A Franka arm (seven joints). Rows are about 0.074 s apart.
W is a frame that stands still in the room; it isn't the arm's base.
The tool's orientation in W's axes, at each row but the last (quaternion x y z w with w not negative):
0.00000, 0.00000, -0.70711, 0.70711
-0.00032, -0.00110, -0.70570, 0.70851
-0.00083, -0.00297, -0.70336, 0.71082
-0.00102, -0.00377, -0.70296, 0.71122
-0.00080, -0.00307, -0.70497, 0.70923
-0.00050, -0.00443, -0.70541, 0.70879
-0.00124, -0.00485, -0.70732, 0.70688
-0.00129, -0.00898, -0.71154, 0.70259
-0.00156, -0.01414, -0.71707, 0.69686
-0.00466, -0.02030, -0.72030, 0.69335
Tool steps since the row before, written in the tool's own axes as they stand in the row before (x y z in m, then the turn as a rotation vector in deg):
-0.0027, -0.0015, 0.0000, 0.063, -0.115, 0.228
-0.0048, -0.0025, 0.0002, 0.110, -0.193, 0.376
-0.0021, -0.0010, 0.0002, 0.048, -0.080, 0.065
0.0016, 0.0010, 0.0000, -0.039, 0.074, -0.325
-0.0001, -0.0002, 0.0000, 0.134, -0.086, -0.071
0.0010, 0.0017, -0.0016, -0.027, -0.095, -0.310
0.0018, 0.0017, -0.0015, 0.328, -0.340, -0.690
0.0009, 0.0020, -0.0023, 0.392, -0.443, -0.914
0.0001, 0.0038, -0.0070, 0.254, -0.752, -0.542
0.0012, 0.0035, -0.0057, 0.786, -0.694, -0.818
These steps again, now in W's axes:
-0.0015, 0.0027, 0.0000, -0.115, -0.063, 0.228
-0.0025, 0.0048, 0.0002, -0.193, -0.110, 0.376
-0.0010, 0.0021, 0.0002, -0.080, -0.048, 0.065
0.0010, -0.0016, 0.0000, 0.075, 0.038, -0.325
-0.0002, 0.0001, 0.0000, -0.085, -0.135, -0.071
0.0017, -0.0010, -0.0016, -0.093, 0.024, -0.311
0.0017, -0.0018, -0.0015, -0.337, -0.334, -0.689
0.0020, -0.0010, -0.0023, -0.438, -0.400, -0.913
0.0039, -0.0004, -0.0069, -0.749, -0.245, -0.550
0.0036, -0.0015, -0.0056, -0.706, -0.788, -0.806

